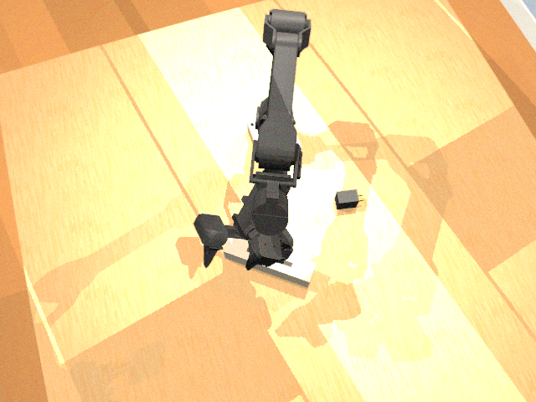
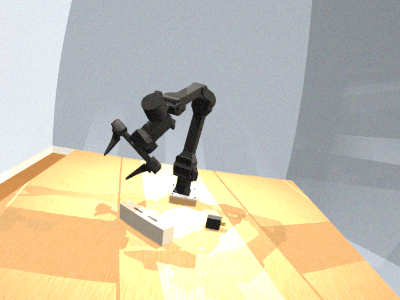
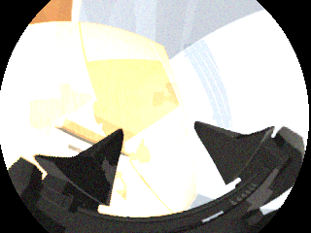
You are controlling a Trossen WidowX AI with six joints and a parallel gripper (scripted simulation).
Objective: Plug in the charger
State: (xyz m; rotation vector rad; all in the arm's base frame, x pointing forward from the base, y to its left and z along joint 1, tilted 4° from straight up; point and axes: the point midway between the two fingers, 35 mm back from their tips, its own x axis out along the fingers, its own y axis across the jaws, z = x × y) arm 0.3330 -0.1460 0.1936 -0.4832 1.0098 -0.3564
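The two-prong charger lies 310 mm to the left of my gripper tip, 180 mm below it and 160 mm behind it.
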